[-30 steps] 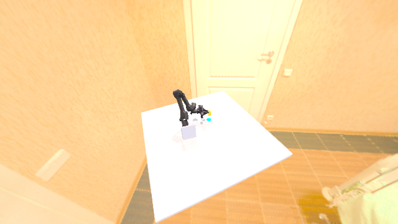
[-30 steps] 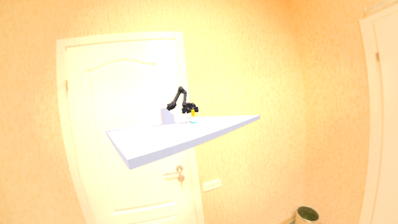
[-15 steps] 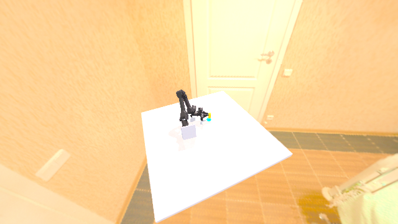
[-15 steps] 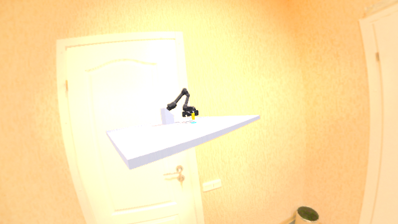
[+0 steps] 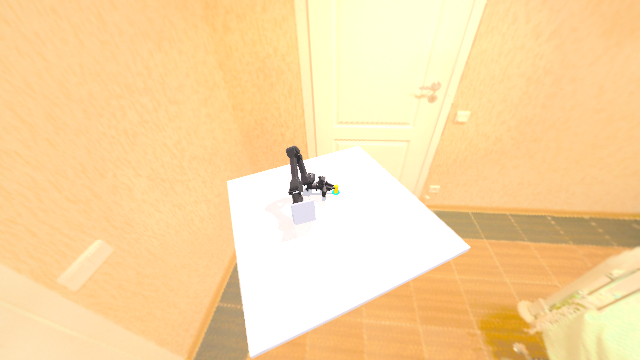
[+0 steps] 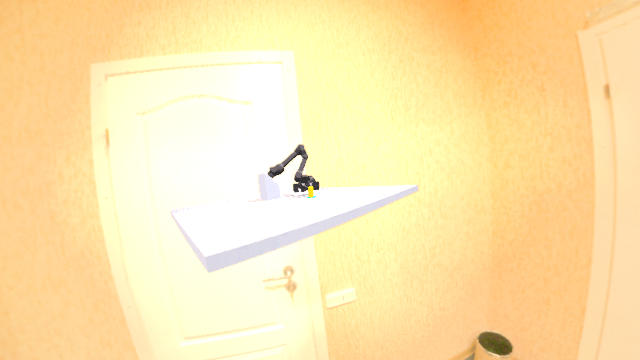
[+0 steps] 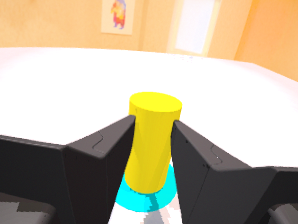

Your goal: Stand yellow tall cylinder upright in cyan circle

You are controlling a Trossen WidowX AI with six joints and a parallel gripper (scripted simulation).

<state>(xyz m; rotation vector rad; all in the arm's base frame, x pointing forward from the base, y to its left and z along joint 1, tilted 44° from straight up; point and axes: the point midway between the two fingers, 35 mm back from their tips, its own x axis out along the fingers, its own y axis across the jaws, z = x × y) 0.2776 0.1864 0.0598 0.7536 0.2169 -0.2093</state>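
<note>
Right now my gripper tip is 20 mm above the yellow cylinder and 10 mm short of it. Also, from my gripper tip: cyan circle: 60 mm below, 10 mm ahead.
</note>
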